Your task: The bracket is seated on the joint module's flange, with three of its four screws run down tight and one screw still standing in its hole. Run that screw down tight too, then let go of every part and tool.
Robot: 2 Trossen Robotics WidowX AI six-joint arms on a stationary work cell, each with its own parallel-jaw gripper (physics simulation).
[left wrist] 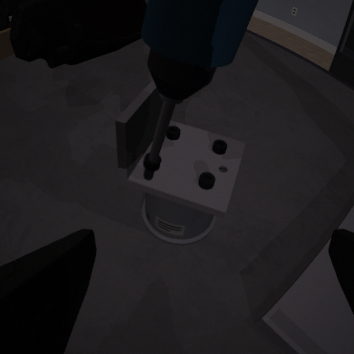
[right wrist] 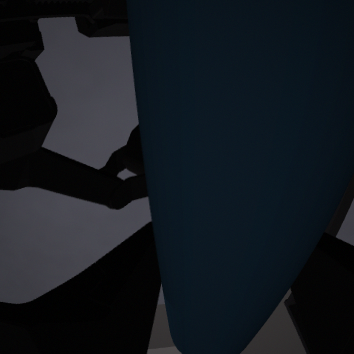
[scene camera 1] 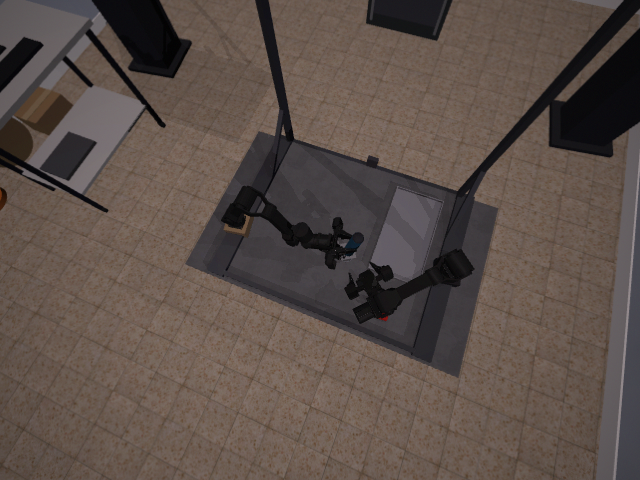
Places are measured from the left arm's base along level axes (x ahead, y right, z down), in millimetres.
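Pixels of known places: left gripper, fingertip midpoint: (left wrist: 218,244) (scene camera 1: 359,267); right gripper, fingertip midpoint: (right wrist: 222,232) (scene camera 1: 357,244); left arm's base, origin of the base link: (scene camera 1: 448,271); right arm's base, origin of the base link: (scene camera 1: 237,221).
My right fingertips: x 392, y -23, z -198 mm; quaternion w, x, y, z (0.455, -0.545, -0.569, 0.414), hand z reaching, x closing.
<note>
Ahead of a thing's pixels: the offset from my right fingertips to its top centre.
A blue power screwdriver @(dz -79, dx +20, dy -2 mm) (scene camera 1: 354,242) (left wrist: 195,30) (right wrist: 235,150) is held tilted by my right gripper (scene camera 1: 345,249) (right wrist: 222,232), which is shut on it. Its bit meets the head of a black screw @(dz +158, dx +41, dy -10 mm) (left wrist: 152,162) at the plate's left corner. That screw's shank shows below the head, in front of the plate; its hole is hidden. The pale bracket (left wrist: 187,150) lies on the round joint module @(dz +179, dx +35, dy +22 mm) (left wrist: 170,215), its upright wall at the left. Three other screws @(dz +171, dx +57, dy +33 mm) (left wrist: 173,132) @(dz +171, dx +24, dy +45 mm) (left wrist: 219,146) @(dz +171, dx +12, dy +11 mm) (left wrist: 206,180) sit low in the plate. My left gripper (scene camera 1: 361,271) (left wrist: 218,244) is open and empty, near the module.
A pale framed panel @(dz +227, dx -215, dy +168 mm) (scene camera 1: 410,222) (left wrist: 320,300) lies right of the module. A red object @(dz +209, dx -127, dy -201 mm) (scene camera 1: 384,318) shows beside the left arm. A wooden block (scene camera 1: 237,226) is at the right arm's base. Dark frame posts (scene camera 1: 273,62) (scene camera 1: 547,103) rise at the cell's edges.
</note>
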